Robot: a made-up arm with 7 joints.
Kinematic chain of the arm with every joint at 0, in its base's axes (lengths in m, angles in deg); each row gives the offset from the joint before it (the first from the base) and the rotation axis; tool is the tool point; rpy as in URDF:
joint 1: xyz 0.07 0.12 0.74 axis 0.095 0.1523 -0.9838
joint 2: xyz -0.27 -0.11 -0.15 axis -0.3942 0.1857 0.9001
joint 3: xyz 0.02 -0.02 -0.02 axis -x
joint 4: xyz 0 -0.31 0.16 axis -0.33 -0.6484 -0.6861
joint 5: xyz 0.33 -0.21 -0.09 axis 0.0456 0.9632 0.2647
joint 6: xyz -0.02 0.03 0 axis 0.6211 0.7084 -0.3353
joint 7: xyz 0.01 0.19 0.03 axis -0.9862 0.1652 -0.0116
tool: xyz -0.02 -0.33 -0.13 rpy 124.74 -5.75 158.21
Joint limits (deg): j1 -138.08..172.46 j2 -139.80..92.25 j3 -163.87..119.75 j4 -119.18..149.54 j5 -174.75..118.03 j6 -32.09..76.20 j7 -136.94..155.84
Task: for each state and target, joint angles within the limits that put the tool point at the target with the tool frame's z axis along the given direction. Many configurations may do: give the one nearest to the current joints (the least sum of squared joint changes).
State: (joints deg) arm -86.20 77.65 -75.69 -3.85 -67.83 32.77 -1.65
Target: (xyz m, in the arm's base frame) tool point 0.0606 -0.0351 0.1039 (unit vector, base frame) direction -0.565 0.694 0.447
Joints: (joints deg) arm -70.82 86.39 -70.48 -10.57 -57.13 60.65 -38.90
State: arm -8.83 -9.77 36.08 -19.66 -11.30 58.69 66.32
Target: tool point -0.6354 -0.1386 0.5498 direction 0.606 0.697 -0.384
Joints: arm 47.05 -35.02 27.80 -44.22 -22.70 58.10 32.83
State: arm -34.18 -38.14 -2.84 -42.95 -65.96 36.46 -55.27
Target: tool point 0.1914 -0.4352 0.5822 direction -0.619 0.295 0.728
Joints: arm 0.21 -52.78 -4.74 -33.12 -100.75 21.03 -88.44
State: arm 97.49 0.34 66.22 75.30 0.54 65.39 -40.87
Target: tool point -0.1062 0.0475 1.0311 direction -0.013 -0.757 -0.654
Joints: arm 121.92 -16.29 101.37 40.92 -9.41 52.04 -49.26
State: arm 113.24 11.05 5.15 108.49 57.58 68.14 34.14
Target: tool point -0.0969 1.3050 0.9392 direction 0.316 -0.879 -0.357
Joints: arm 131.26 -15.79 -24.33 101.30 69.56 66.69 59.53
